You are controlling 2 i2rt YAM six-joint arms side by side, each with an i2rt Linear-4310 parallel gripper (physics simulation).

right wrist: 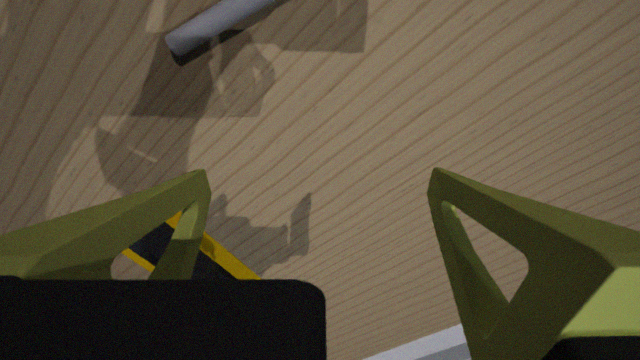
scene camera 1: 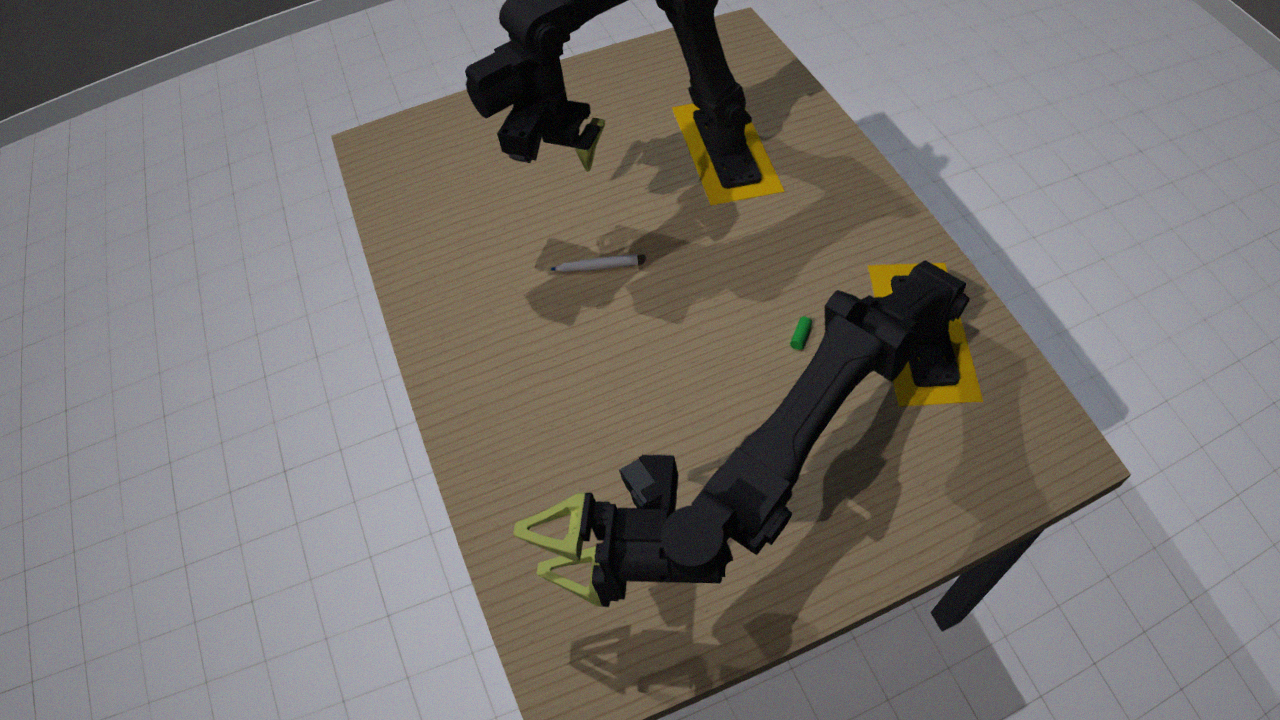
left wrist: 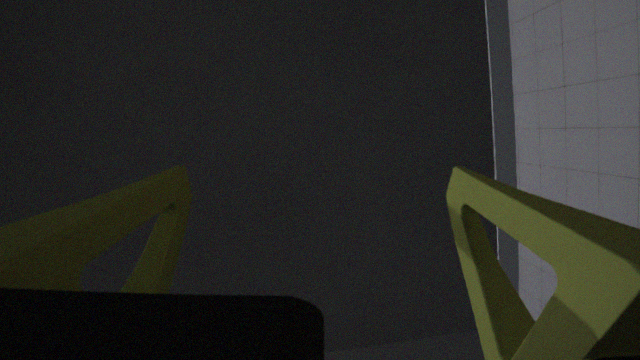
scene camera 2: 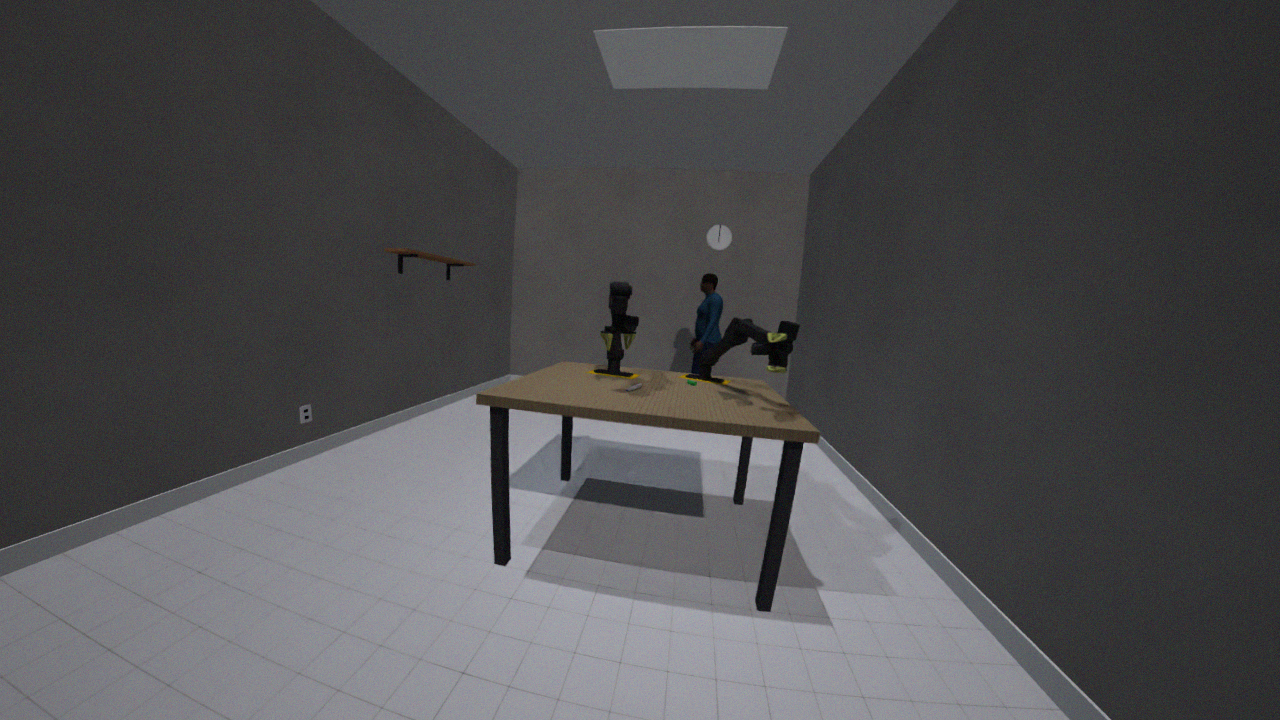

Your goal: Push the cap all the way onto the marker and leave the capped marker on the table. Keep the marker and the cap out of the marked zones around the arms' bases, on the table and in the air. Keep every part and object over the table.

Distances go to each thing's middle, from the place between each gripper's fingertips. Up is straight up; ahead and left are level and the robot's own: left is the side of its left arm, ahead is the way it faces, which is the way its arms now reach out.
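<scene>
Grey marker (scene camera 1: 632,259): 16 cm below my right hand, 8 cm to the left of it.
From my left hand, grey marker 35 cm behind, 43 cm to the right, 21 cm below.
</scene>
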